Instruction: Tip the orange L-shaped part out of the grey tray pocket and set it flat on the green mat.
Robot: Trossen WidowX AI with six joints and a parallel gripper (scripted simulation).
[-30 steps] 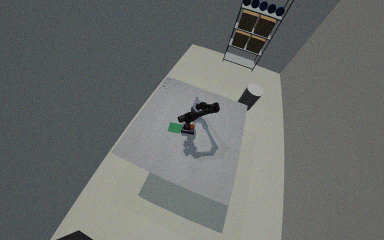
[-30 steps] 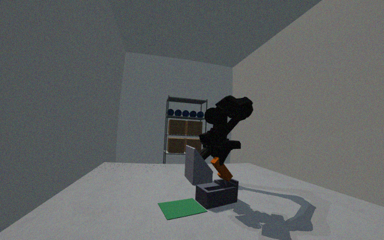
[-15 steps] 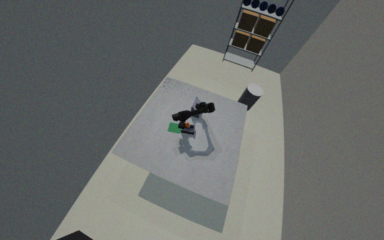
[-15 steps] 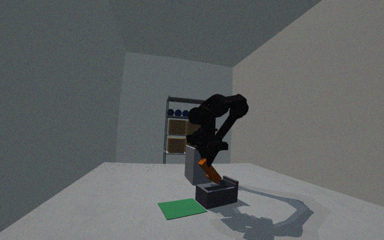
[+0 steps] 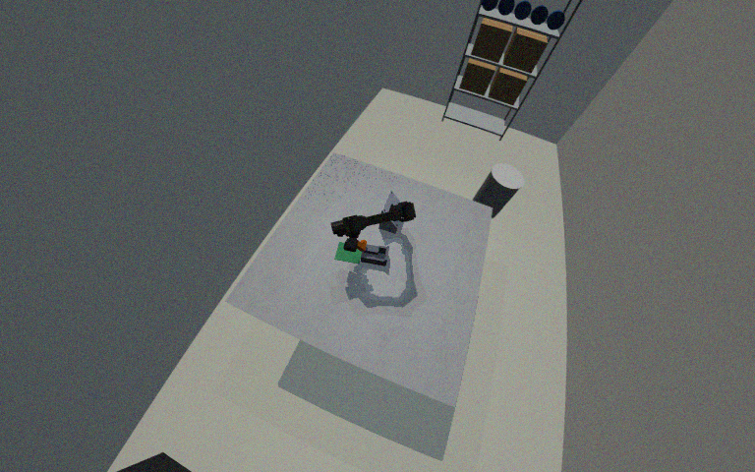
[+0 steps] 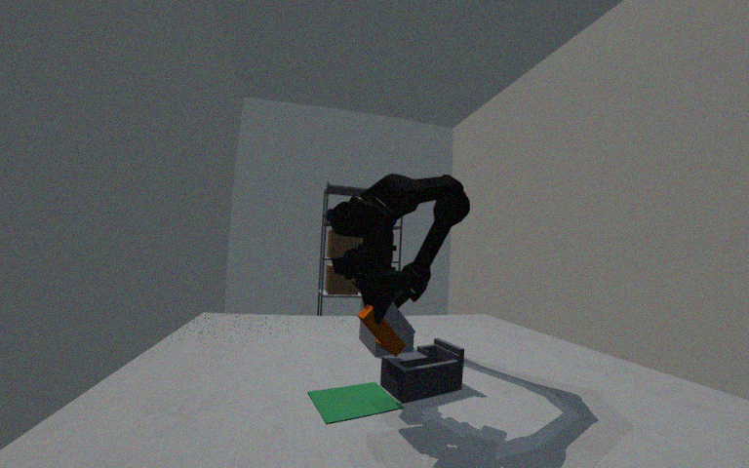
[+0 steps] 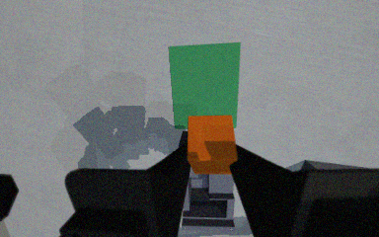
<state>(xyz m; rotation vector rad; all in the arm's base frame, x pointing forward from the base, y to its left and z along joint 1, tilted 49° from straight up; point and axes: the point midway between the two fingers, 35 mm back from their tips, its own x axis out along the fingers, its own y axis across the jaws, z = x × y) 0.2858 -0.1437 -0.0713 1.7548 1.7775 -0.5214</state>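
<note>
Right now the green mat is 3 cm to the right of my gripper tip and 17 cm below it. Round my gripper tip: orange l-shaped part (2 cm behind, 3 cm to the left, 3 cm below).
</note>
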